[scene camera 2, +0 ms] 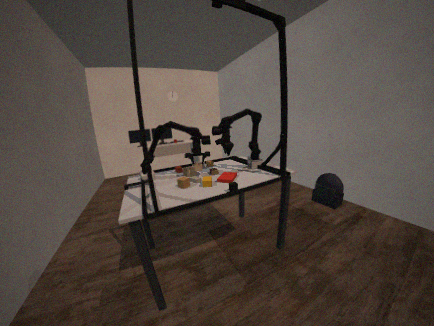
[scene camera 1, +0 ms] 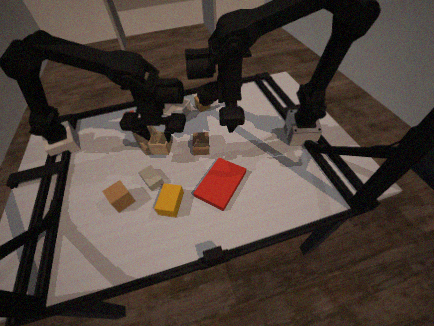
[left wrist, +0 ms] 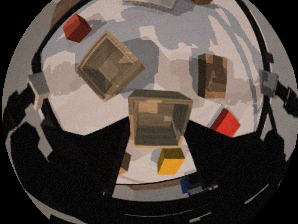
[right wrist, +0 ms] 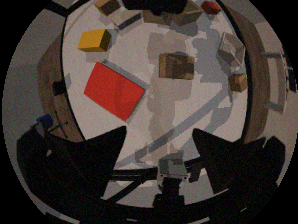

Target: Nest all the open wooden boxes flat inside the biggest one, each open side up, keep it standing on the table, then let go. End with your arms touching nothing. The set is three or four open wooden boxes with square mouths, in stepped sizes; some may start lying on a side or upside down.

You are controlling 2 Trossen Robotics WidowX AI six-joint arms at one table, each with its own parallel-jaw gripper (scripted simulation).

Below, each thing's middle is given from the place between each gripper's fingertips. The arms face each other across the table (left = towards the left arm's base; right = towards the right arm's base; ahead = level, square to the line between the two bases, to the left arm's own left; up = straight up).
Scene:
Right now the yellow block (scene camera 1: pixel 168 203) is 18 cm behind my left hand (scene camera 1: pixel 160 141), 10 cm below it and 4 cm to the right of it. From my left hand the other things lie so: red slab (scene camera 1: pixel 220 183): 19 cm to the right, 12 cm behind, 11 cm below.
I see the red slab 12 cm behind my right hand, 3 cm to the left of it and 17 cm below it. From my right hand the other things lie so: yellow block: 19 cm behind, 19 cm to the left, 16 cm below.

